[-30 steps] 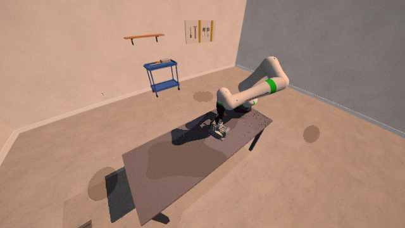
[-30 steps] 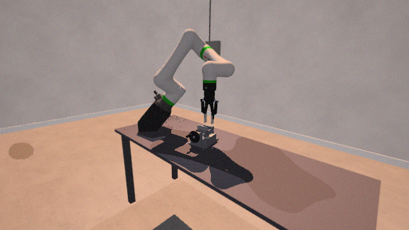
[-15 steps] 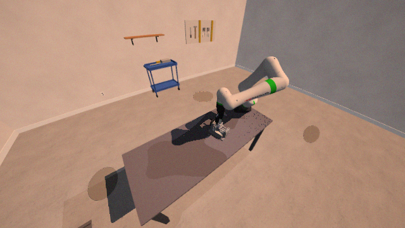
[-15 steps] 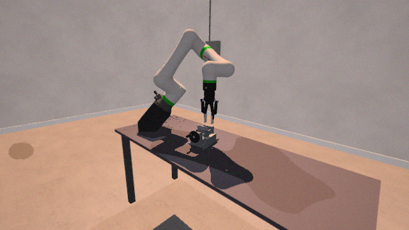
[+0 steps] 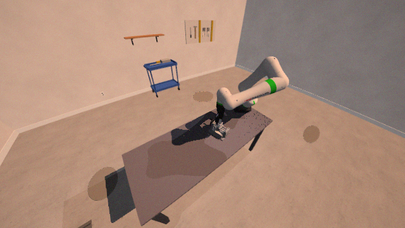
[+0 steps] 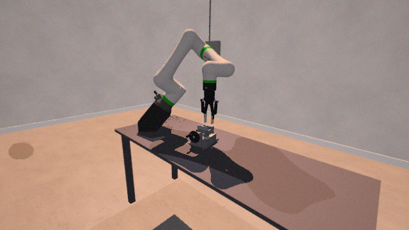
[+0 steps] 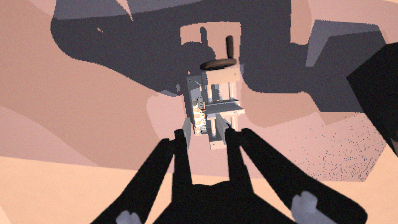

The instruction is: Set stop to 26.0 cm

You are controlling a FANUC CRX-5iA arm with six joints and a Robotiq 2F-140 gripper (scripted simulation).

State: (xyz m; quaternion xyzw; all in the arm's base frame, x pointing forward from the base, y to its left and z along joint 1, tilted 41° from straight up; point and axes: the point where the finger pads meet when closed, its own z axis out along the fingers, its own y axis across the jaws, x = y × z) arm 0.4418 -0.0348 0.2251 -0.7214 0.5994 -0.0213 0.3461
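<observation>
The handwheel is 30 mm behind my hand, 140 mm to the right of it and 100 mm below it. From my hand the other things lie so: grey stop fixture: 40 mm behind, 10 mm to the right, 100 mm below.
</observation>
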